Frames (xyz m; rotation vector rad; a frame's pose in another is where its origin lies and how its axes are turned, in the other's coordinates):
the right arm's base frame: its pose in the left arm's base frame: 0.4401 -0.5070 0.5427 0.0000 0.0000 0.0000
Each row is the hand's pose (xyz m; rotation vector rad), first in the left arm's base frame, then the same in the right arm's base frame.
Working: the left arm's base frame: its pose in the right arm's base frame: -0.4401 0.5070 -0.5427 0.0000 0.0000 0.0000

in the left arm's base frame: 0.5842 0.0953 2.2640 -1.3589 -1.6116 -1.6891
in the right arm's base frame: 0.1441 0.6023 1.7213 -1.3589 -1.6116 -1.6891
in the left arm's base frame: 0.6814 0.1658 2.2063 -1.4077 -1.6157 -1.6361
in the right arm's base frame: 0.2413 0.6728 1.6636 -1.4077 -1.6157 -1.6361
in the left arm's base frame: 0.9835 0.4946 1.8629 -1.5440 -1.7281 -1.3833
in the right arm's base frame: 0.5434 1.0016 1.3202 -1.5440 -1.7281 -1.3833
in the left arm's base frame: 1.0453 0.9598 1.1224 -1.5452 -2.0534 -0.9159
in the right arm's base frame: 0.6052 1.4668 0.5797 -1.5452 -2.0534 -0.9159
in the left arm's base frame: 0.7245 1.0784 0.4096 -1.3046 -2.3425 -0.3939
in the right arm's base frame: 0.2844 1.5854 -0.1331 -1.3046 -2.3425 -0.3939
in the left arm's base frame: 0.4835 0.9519 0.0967 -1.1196 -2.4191 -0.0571
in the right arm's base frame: 0.0434 1.4589 -0.4460 -1.1196 -2.4191 -0.0571
